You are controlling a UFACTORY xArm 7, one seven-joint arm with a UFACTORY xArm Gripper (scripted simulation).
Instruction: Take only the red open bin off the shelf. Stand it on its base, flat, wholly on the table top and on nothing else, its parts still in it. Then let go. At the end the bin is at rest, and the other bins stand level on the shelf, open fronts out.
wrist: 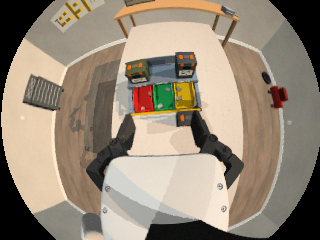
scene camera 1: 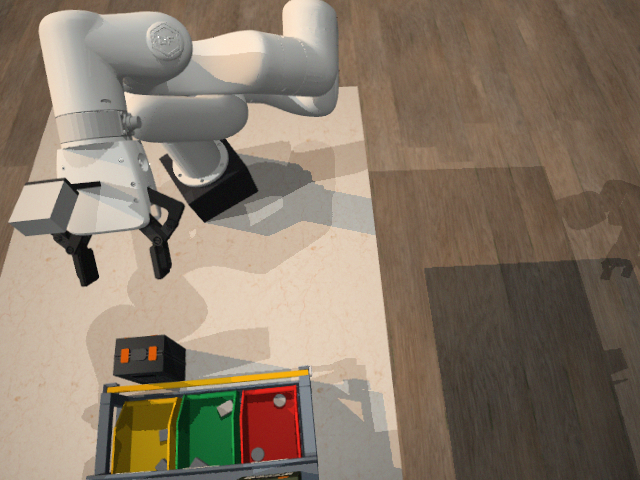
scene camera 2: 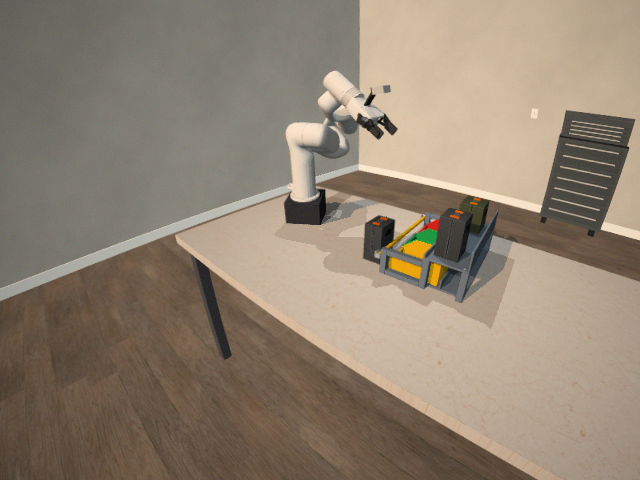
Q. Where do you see a red open bin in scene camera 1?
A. At 262, 424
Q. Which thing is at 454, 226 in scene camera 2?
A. A black case.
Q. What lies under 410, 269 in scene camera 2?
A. A yellow bin.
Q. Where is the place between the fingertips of my gripper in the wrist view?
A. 162, 119
